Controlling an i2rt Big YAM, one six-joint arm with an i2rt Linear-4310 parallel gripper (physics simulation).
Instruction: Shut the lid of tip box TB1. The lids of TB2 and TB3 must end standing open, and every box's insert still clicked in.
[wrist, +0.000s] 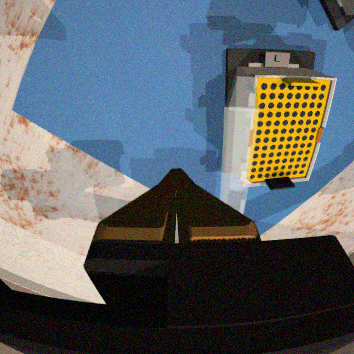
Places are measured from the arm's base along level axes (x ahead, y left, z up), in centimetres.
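Pixels of known places: gripper, fingertip midpoint: (176, 176).
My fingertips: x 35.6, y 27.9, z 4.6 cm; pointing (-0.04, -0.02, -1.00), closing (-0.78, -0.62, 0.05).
Note:
For each thing: its middle in the pictures, then the offset to it from my fingertips. "spot": a spot on its surface instead. Level surfaces: height alone.
- tip box at the middle of its body: (289, 137) dx -9.5, dy -6.7, dz -6.9 cm
- blue mat at its surface level: dz -13.3 cm
- dark object at a spot on its surface: (341, 14) spot: dx -7.1, dy -21.3, dz -12.5 cm
A tip box (286, 130) shows at the right of the wrist view, with a yellow insert full of dark holes, pale see-through walls and a black tab at its near edge. The insert looks seated within the rim. A grey band and a dark part with a grey block marked "L" are at its far end. I cannot tell which of TB1, TB2 or TB3 it is, nor clearly make out how its lid stands. My gripper (176, 176) is shut and empty, to the left of the box's near end and apart from it in the view.
A blue mat (125, 75) lies under the box. A speckled, rust-stained table top (30, 175) shows around it. Part of another dark object (341, 14) shows at the top right corner. Shadows fall across the mat.

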